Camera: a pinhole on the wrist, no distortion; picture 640 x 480 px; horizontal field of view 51.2 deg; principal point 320.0 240.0 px. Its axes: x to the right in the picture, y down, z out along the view. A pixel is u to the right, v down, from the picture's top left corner.
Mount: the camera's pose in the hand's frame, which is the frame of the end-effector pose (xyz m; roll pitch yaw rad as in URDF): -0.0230 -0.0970 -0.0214 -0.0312 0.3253 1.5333
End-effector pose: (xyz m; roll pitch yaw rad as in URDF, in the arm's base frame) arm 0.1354 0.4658 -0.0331 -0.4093 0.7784 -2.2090
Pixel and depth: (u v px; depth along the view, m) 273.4 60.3 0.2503
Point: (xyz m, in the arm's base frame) 0.0728 0.2865 0.0954
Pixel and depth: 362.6 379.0 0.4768
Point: 0.2427 0.1972 0.3063
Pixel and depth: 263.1 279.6 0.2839
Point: 0.1129 0.3092 0.1737
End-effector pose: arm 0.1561 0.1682 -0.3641 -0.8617 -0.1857 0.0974
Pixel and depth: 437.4 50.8 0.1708
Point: 0.1520 0.2587 -0.2639
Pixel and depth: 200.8 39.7 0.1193
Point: 0.1403 0.1902 -0.2390
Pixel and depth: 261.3 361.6 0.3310
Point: 0.0082 0.3712 -0.1765
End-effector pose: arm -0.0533 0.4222 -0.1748 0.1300 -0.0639 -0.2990
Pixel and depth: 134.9 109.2 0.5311
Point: -0.0629 0.2814 0.3466
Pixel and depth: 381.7 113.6 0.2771
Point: -0.0485 0.4040 0.0606
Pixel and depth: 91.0 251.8 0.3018
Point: -0.1466 0.3088 0.1043
